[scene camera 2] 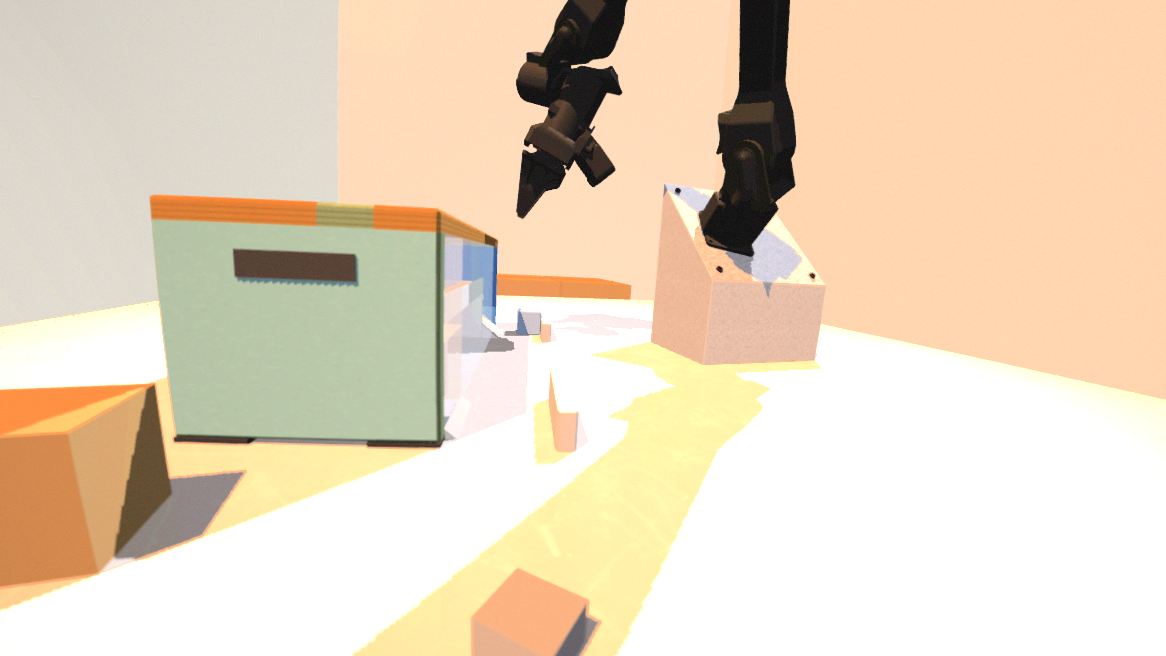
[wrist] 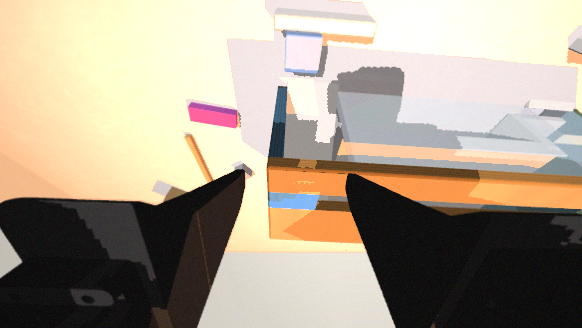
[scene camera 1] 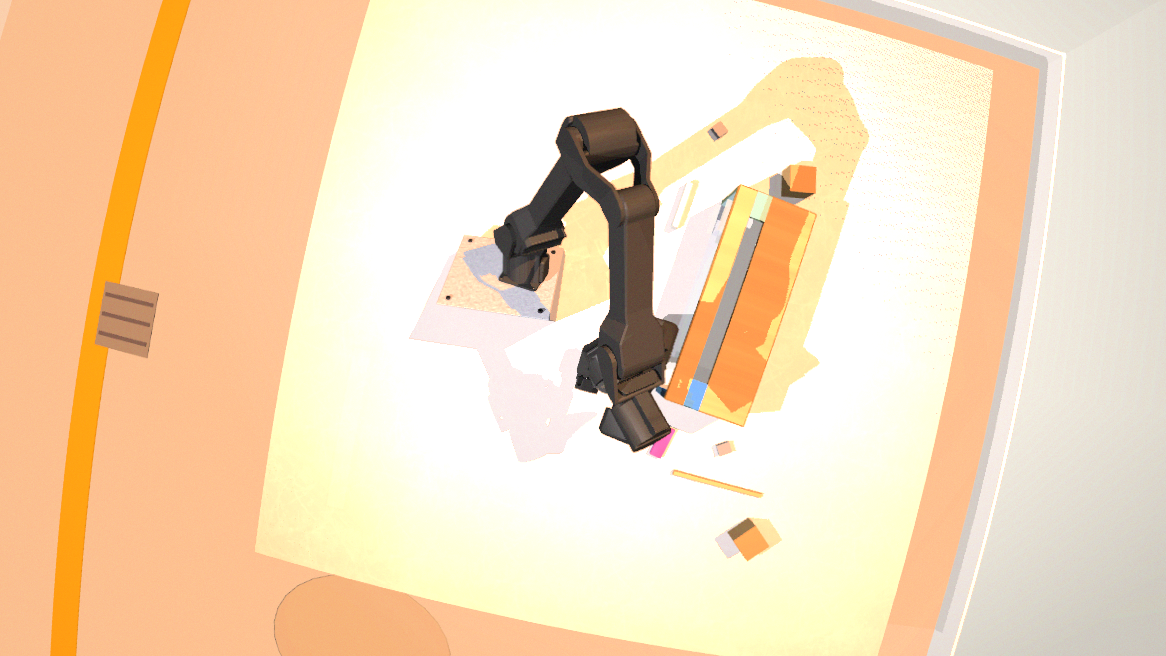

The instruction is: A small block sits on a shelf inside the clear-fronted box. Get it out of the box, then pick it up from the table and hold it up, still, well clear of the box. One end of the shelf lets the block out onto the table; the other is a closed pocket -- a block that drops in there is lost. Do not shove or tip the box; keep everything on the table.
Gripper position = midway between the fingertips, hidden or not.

my gripper: scene camera 2 519,216; wrist 296,179; scene camera 1 654,383
box: scene camera 2 281,319; wrist; scene camera 1
same spot on box: [wrist: 456,157] = [scene camera 1: 695,304]
